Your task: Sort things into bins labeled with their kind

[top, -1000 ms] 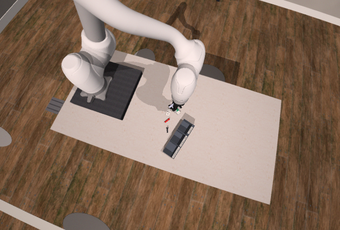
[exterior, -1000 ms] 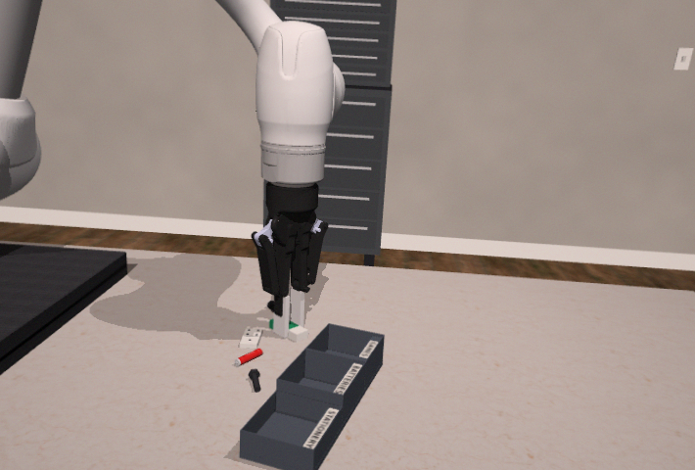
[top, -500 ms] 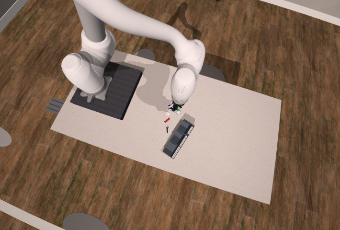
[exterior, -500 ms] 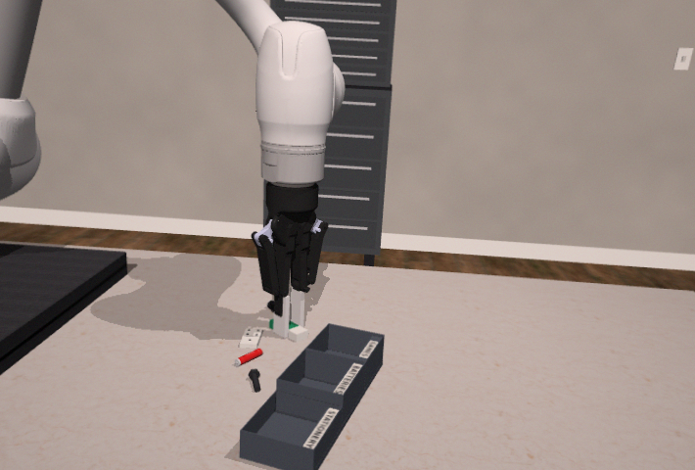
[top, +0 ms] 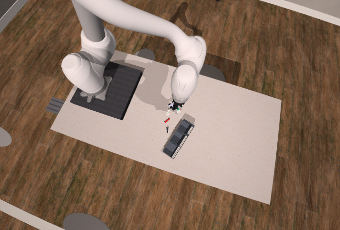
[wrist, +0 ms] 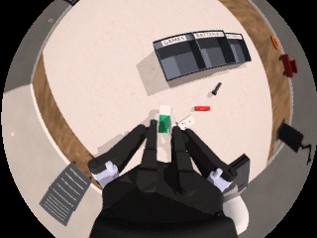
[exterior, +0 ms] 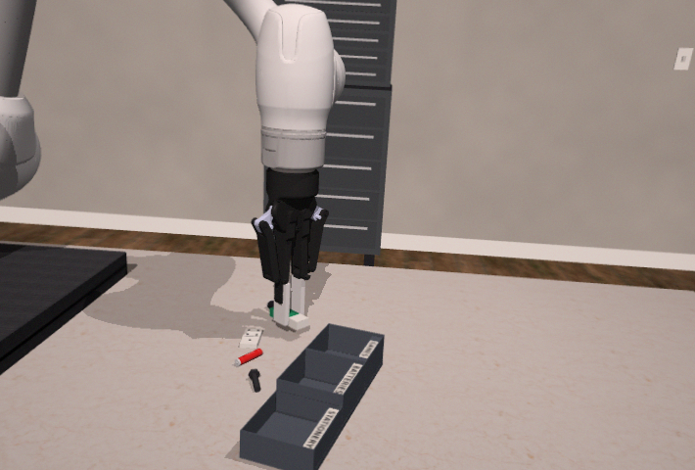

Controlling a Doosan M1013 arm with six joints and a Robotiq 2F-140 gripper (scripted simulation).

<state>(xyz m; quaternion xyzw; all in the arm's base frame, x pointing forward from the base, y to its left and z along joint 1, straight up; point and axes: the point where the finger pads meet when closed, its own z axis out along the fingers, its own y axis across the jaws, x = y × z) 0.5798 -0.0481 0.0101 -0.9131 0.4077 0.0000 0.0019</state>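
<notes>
My gripper is now 2 cm past the black battery, 7 cm to the right of it and 5 cm above it. Also, from my hand: red cylinder: 5 cm behind, 9 cm to the right, 5 cm below; white eraser: 3 cm below; white domino: 5 cm behind, 2 cm to the right, 5 cm below.
</notes>
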